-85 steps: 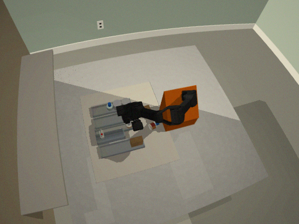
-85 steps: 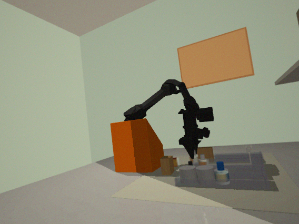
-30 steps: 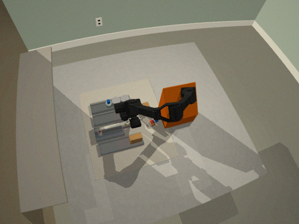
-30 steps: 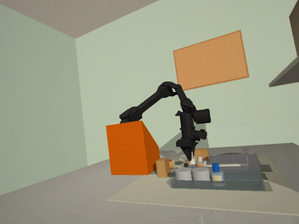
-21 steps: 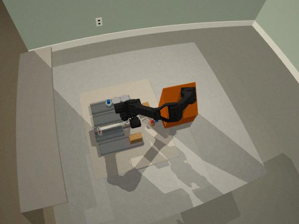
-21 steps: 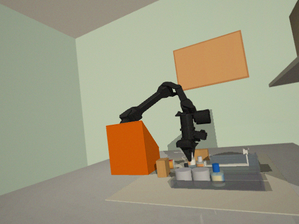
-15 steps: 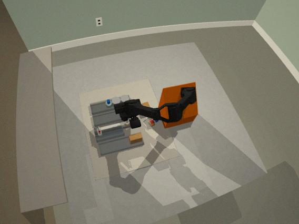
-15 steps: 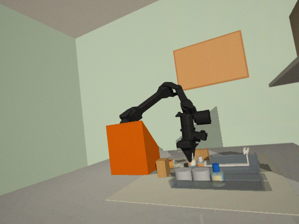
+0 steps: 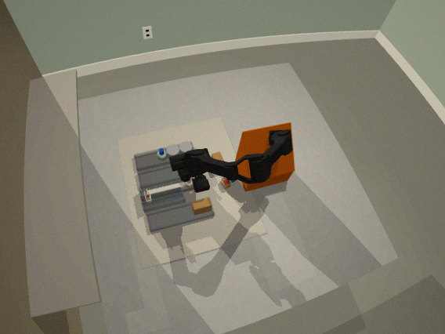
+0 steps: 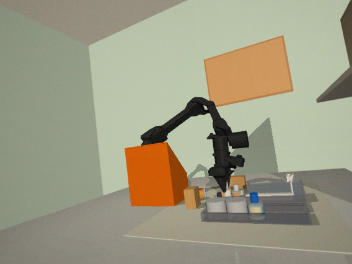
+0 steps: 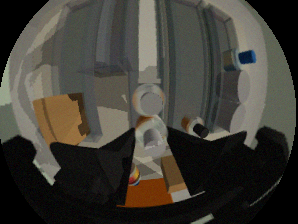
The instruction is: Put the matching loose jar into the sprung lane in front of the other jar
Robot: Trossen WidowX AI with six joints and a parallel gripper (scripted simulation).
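The jar is 14 cm behind my gripper tip, 3 cm to the left of it and 2 cm below it. Round my gripper tip: grey lane rack (14 cm ahead, 4 cm to the left, 2 cm below); white pusher rod (14 cm ahead, 5 cm to the left, 1 cm above); cardboard box (13 cm to the left).
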